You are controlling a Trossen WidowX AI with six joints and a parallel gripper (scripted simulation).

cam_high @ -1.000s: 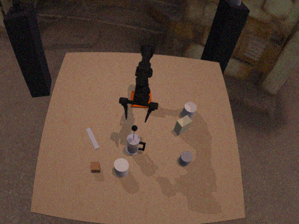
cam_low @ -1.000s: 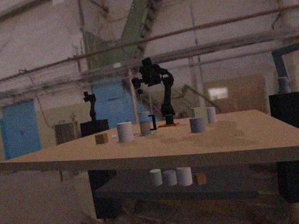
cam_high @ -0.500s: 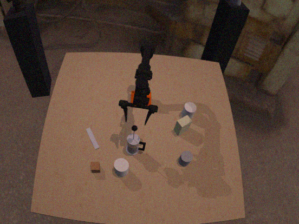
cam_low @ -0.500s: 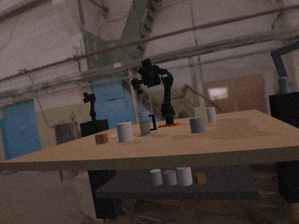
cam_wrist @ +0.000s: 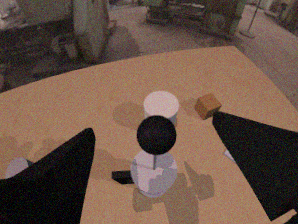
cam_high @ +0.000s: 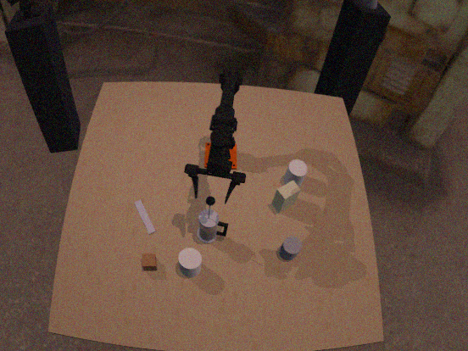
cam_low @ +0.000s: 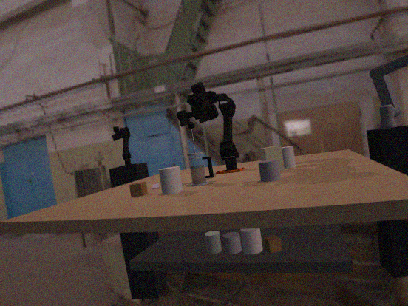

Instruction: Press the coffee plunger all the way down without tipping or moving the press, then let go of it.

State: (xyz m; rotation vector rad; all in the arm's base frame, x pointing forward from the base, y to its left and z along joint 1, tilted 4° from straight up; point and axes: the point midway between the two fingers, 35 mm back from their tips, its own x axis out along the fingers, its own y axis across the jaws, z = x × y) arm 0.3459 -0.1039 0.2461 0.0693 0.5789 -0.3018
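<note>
Right now the coffee press is 2 cm to the left of my gripper tip and 13 cm below it. The rest, counted from my gripper tip: pale block 10 cm behind, 32 cm to the left, 20 cm below.
</note>
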